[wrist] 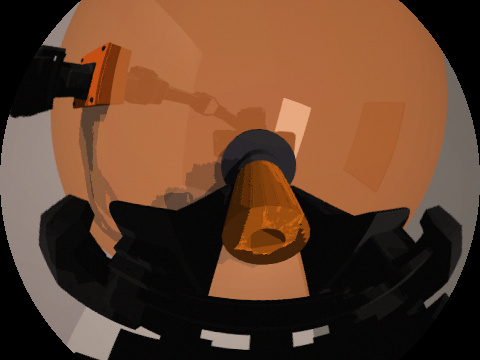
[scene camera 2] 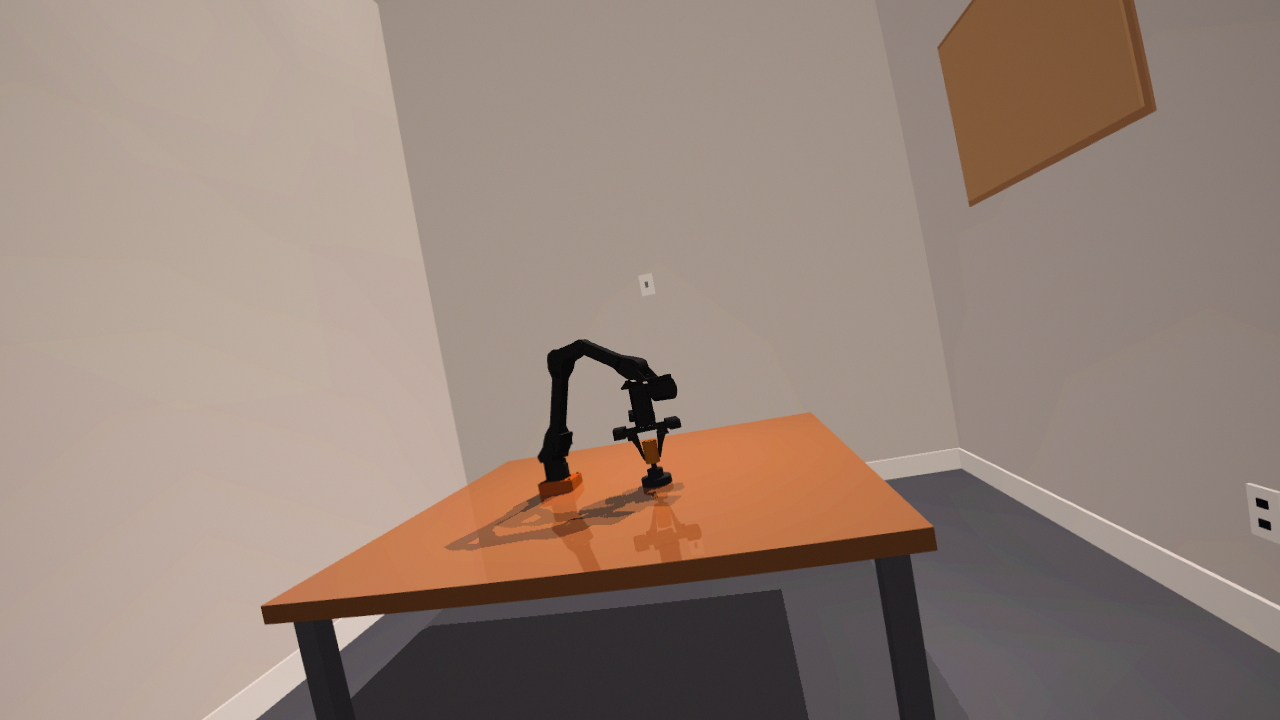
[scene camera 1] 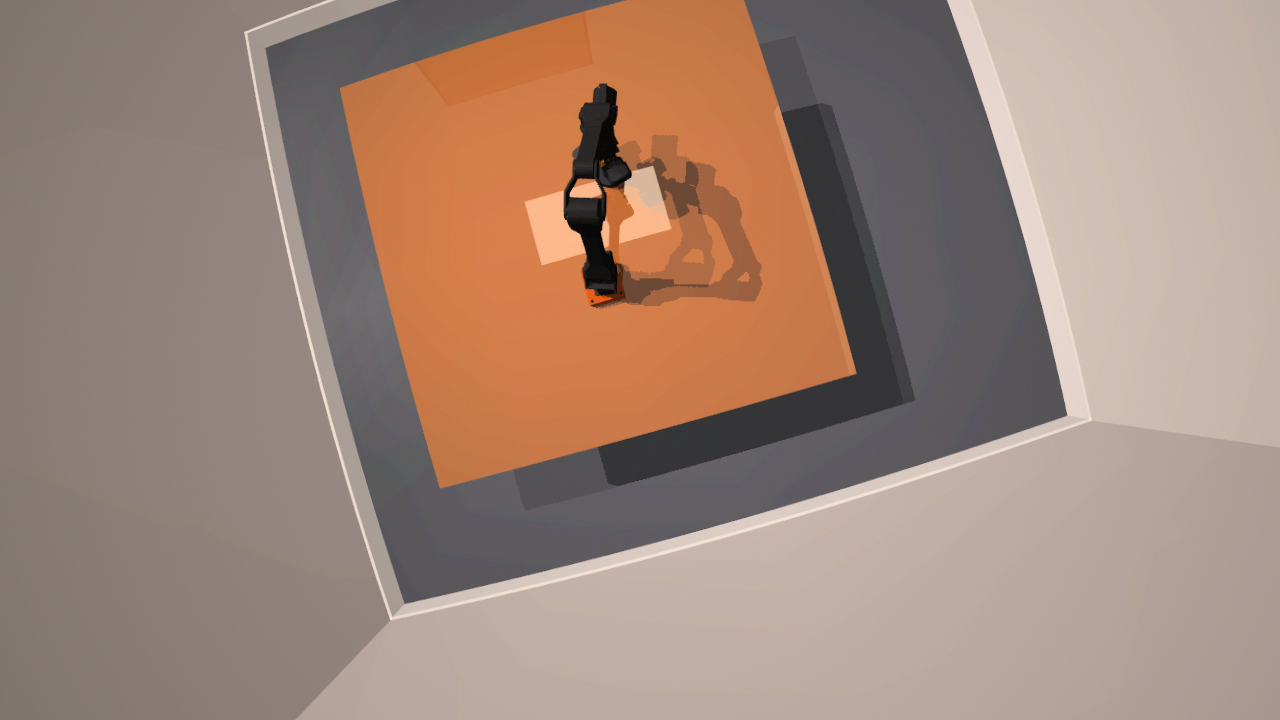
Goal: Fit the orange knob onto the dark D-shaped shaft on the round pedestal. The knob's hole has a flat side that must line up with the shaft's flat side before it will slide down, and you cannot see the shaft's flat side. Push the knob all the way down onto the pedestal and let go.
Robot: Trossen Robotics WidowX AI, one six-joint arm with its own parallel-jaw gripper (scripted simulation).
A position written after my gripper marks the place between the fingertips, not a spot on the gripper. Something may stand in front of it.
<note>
I see my gripper [scene camera 2: 652,458], an orange knob [wrist: 265,224] and a round pedestal [wrist: 258,144].
My gripper is seen too in the wrist view [wrist: 261,190] and in scene camera 1 [scene camera 1: 608,164].
</note>
